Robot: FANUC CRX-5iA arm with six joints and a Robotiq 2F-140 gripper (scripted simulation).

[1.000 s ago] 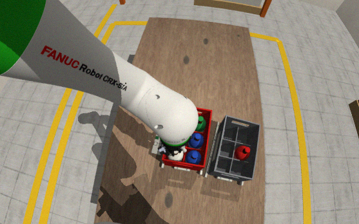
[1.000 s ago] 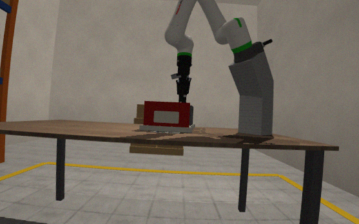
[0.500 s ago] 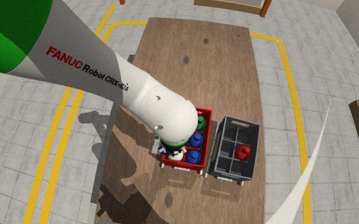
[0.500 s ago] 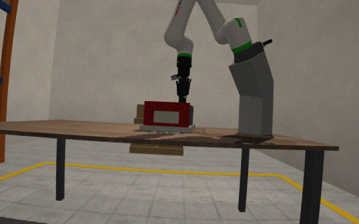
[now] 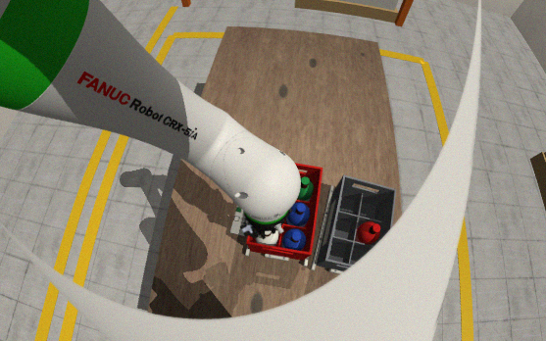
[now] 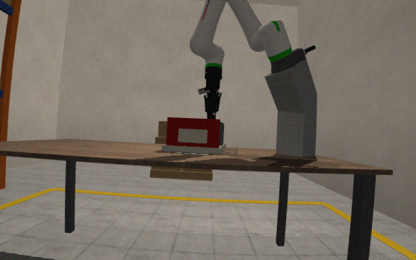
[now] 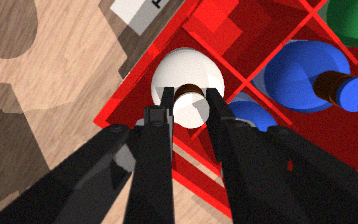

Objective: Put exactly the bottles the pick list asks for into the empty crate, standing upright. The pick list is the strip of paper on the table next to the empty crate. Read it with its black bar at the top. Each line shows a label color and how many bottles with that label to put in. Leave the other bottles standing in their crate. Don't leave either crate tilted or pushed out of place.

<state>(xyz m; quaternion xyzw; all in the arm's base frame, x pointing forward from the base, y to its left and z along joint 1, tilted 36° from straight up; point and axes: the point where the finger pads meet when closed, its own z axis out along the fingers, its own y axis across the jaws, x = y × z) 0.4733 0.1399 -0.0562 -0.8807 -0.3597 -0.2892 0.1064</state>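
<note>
Now: hand 80 mm above the white-label bottle. From my hand the other things lie so: red crate 90 mm ahead, 20 mm to the right, 90 mm below; then green-label bottle 190 mm ahead, 50 mm to the right, 90 mm below; then blue-label bottle 100 mm ahead, 70 mm to the right, 90 mm below.
</note>
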